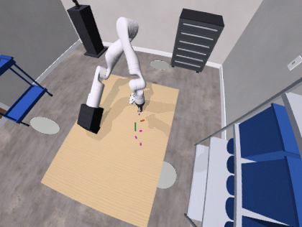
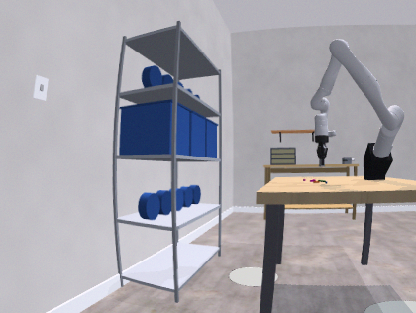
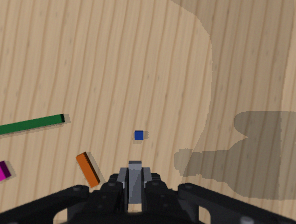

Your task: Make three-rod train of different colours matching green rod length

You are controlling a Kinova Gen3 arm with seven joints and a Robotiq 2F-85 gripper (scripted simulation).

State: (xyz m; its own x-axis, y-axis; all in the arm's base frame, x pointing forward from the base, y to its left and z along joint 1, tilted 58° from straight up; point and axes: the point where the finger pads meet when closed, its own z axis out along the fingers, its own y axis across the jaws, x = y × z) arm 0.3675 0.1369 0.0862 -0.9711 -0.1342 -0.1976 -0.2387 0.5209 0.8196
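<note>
Now: the small blue rod 2 cm behind my hand and 10 cm below it. Also, from my hand: grey rod: 1 cm below; green rod: 1 cm behind, 13 cm to the right, 10 cm below; orange rod: 3 cm ahead, 5 cm to the right, 10 cm below.
</note>
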